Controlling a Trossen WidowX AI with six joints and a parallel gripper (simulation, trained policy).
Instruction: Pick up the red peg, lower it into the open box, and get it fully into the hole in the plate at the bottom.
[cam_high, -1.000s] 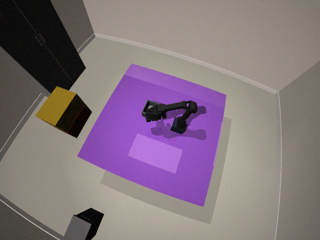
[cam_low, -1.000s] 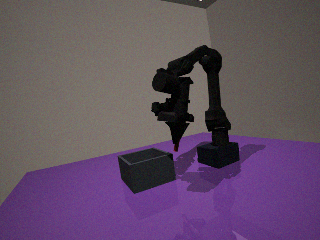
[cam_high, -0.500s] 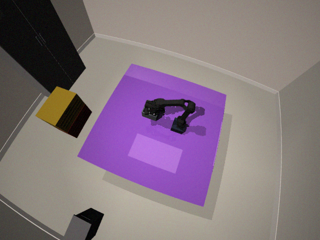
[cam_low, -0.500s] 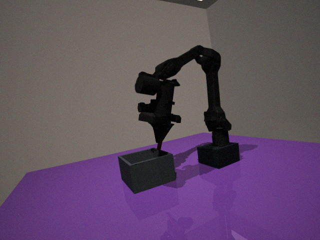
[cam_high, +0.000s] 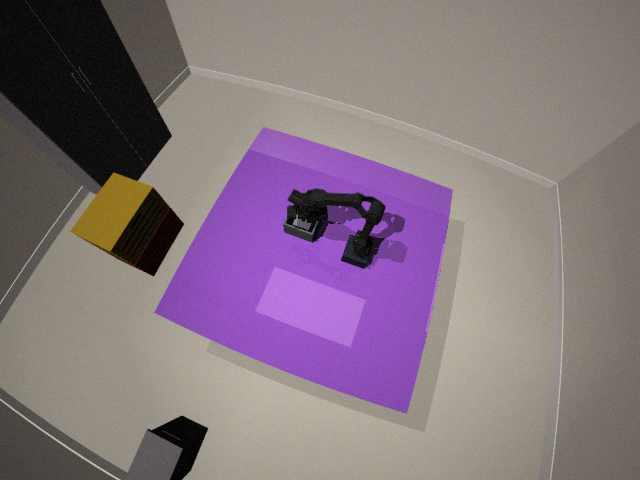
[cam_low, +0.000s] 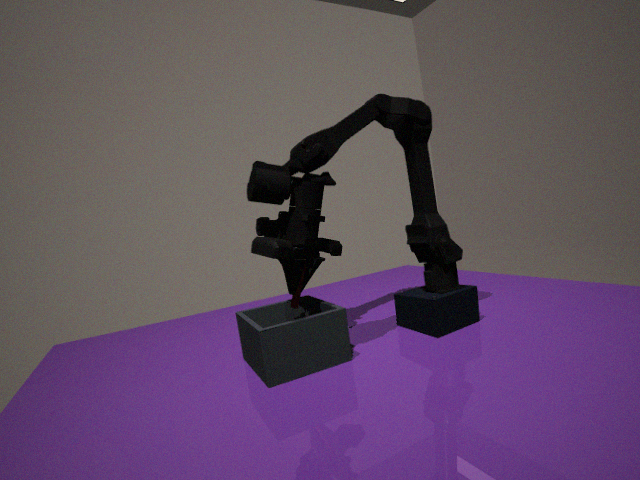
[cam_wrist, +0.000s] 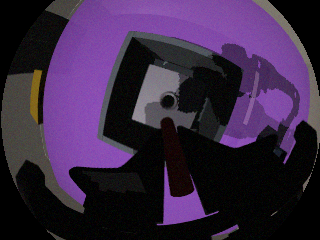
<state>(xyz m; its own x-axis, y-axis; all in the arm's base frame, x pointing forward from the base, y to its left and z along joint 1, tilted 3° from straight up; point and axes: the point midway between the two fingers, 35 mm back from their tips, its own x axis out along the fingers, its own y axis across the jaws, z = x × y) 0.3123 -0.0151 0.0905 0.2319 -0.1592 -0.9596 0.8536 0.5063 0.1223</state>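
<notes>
The grey plate lies 10 mm ahead of my gripper tip, 20 mm to the right of it and 80 mm below it. Round my gripper tip: red peg 10 mm behind, 10 mm to the left, 10 mm above; then dark grey box 10 mm ahead, 20 mm to the right, 100 mm below.
</notes>
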